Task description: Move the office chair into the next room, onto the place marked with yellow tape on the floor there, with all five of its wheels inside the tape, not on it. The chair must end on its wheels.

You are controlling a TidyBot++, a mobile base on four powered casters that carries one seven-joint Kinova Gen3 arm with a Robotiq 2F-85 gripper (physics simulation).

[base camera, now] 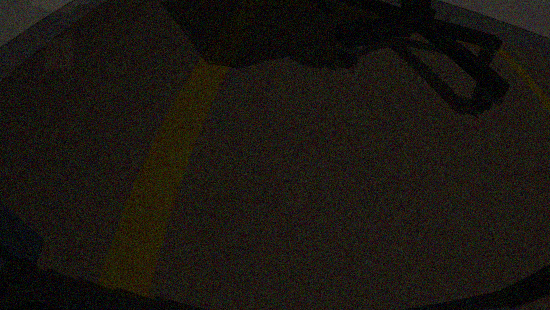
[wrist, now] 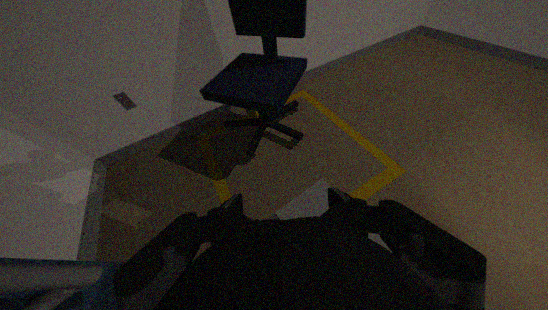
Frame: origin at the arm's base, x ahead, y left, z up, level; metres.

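Seen in the pictures: gripper, fingertip midpoint: (wrist: 284, 200).
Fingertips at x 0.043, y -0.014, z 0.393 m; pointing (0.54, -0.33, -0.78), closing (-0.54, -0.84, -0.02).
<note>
A point is followed by its place in that frame.
The office chair (wrist: 257, 82) {y -0.348, x 0.763, z 0.073 m} (base camera: 492, 82) {y -0.471, x 0.562, z -0.298 m} stands upright, with its dark blue seat, backrest and leg base in the wrist view and part of its legs at the upper right in the base view. The yellow tape (wrist: 350, 127) {y -0.907, x 0.437, z -0.395 m} (base camera: 167, 160) {y 0.154, x 0.393, z -0.396 m} forms a square on the floor; the chair is at its far side in the wrist view. A leg at the left rear overlaps the rear tape line in that view; whether its wheel is on the tape I cannot tell. My gripper (wrist: 284, 200) {y -0.014, x 0.043, z 0.392 m} is open and empty, apart from the chair. Shadow and darkness hide the wheels.
A pale wall (wrist: 360, 30) {y -1.775, x 1.136, z -0.113 m} with a grey skirting board (wrist: 345, 57) {y -1.633, x 1.137, z -0.327 m} stands behind the chair, and another wall (wrist: 100, 50) {y 0.273, x 1.332, z 0.286 m} is at the left. A dark shadow (wrist: 195, 150) {y 0.180, x 1.035, z -0.397 m} crosses the left tape line. A blue-grey part (wrist: 55, 280) {y 0.251, x 0.140, z 0.345 m} shows at the lower left.
</note>
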